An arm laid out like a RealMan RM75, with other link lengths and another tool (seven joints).
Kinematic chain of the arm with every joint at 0, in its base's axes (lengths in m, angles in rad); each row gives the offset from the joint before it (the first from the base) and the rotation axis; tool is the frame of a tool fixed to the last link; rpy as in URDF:
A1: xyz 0 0 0.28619 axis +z
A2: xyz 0 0 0 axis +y
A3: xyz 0 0 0.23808 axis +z
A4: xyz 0 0 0 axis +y
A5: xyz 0 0 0.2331 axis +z
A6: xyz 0 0 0 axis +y
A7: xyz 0 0 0.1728 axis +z
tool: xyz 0.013 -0.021 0.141 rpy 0 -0.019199 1.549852
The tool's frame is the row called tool.
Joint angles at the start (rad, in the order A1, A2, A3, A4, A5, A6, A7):
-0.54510 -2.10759 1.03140 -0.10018 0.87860 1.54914 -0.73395
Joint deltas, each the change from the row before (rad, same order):
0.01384 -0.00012 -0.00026 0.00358 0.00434 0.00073 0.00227
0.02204 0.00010 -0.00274 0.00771 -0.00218 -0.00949 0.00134
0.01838 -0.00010 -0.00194 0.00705 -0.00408 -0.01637 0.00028
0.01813 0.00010 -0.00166 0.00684 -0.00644 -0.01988 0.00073
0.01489 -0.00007 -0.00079 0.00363 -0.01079 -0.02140 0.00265
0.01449 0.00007 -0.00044 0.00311 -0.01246 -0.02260 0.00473
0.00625 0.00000 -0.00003 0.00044 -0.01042 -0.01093 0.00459
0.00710 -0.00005 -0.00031 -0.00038 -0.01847 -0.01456 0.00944
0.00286 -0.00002 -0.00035 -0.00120 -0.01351 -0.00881 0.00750
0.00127 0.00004 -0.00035 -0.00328 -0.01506 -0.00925 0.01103
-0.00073 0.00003 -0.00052 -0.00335 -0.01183 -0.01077 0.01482
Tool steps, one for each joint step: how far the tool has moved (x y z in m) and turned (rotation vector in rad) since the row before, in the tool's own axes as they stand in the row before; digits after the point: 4 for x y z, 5 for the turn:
-0.0017 0.0022 -0.0047 -0.00311 -0.00775 0.00045
-0.0076 0.0028 -0.0075 -0.00404 -0.02707 -0.00016
-0.0086 0.0038 -0.0062 -0.00806 -0.02946 -0.00069
-0.0100 0.0042 -0.0063 -0.00941 -0.03330 -0.00036
-0.0104 0.0042 -0.0056 -0.00924 -0.03515 -0.00041
-0.0111 0.0043 -0.0056 -0.00963 -0.03676 0.00115
-0.0062 0.0014 -0.0026 -0.00233 -0.02055 0.00166
-0.0090 0.0010 -0.0033 -0.00029 -0.03015 0.00436
-0.0057 0.0001 -0.0016 0.00112 -0.01915 0.00372
-0.0058 0.0002 -0.0014 0.00083 -0.01996 0.00602
-0.0048 0.0008 -0.0005 -0.00195 -0.01684 0.01079

